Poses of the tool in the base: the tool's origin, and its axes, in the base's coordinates. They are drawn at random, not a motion.
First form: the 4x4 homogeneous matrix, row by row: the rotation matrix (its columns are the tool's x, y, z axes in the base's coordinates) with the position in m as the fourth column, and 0 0 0 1 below. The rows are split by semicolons.
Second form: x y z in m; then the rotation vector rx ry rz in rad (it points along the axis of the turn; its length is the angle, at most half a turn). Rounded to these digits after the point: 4 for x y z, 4 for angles.
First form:
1: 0.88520 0.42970 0.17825 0.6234; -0.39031 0.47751 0.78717 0.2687; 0.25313 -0.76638 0.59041 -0.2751; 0 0 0 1
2: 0.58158 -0.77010 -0.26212 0.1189; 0.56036 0.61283 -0.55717 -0.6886; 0.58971 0.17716 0.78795 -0.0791; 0 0 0 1
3: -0.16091 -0.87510 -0.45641 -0.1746; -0.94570 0.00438 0.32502 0.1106; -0.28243 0.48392 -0.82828 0.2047; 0 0 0 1
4: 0.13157 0.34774 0.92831 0.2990; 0.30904 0.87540 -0.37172 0.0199; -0.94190 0.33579 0.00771 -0.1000; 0 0 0 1
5: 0.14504 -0.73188 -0.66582 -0.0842; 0.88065 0.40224 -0.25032 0.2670; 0.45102 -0.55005 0.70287 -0.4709; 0 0 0 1
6: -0.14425 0.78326 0.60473 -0.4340; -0.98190 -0.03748 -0.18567 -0.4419; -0.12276 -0.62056 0.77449 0.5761; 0 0 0 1
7: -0.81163 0.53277 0.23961 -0.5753; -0.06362 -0.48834 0.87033 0.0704; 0.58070 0.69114 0.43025 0.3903; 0 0 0 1
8: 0.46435 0.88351 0.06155 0.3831; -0.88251 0.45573 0.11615 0.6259; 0.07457 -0.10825 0.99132 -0.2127; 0 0 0 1
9: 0.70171 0.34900 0.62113 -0.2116; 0.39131 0.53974 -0.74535 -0.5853; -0.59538 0.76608 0.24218 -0.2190; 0 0 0 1
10: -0.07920 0.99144 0.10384 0.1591; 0.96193 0.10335 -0.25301 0.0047; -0.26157 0.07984 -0.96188 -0.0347; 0 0 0 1
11: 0.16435 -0.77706 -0.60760 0.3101; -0.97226 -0.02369 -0.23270 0.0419; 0.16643 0.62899 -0.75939 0.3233; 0 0 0 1
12: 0.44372 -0.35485 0.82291 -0.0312; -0.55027 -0.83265 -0.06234 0.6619; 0.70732 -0.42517 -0.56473 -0.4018; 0 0 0 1
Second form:
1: 0.6234 0.2687 -0.2751 -0.9490 -0.0457 -0.5009
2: 0.1189 -0.6886 -0.0791 0.4457 -0.5170 0.8075
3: -0.1746 0.1106 0.2047 1.9499 -2.1349 -0.8663
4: 0.2990 0.0199 -0.1000 0.5531 1.4620 -0.0303
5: -0.0842 0.2670 -0.4709 -0.2183 -0.8135 1.1746
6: -0.4340 -0.4419 0.5761 -0.3944 0.6598 -1.6009
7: -0.5753 0.0704 0.3903 -0.7013 -1.3348 -2.3340
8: 0.3831 0.6259 -0.2127 -0.1384 -0.0080 -1.0889
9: -0.2116 -0.5853 -0.2190 1.0332 0.8316 0.0289
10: 0.1591 0.0047 -0.0347 1.9436 2.1337 -0.1723
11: 0.3101 0.0419 0.3233 1.8441 -1.6565 -0.4178
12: -0.0312 0.6619 -0.4018 -2.4803 0.7902 -1.3359
